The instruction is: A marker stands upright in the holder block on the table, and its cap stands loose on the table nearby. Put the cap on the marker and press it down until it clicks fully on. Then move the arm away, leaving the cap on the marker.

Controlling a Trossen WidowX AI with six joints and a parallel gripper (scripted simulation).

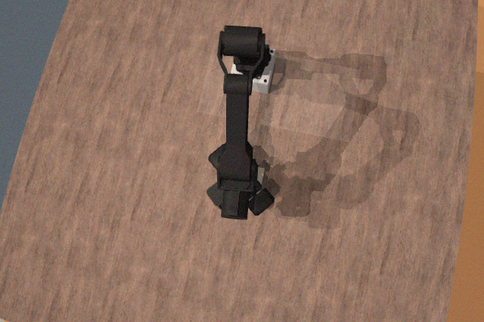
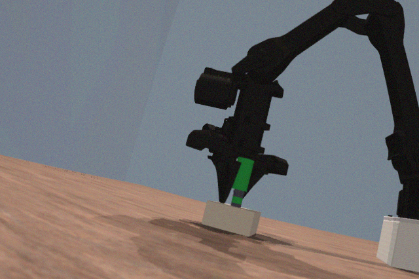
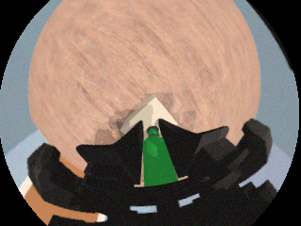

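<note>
The green cap is 20 mm behind my gripper tip, 10 mm to the left of it and 50 mm above it. Round my gripper tip: cream holder block: 20 mm behind, 10 mm to the left, 20 mm below.
</note>
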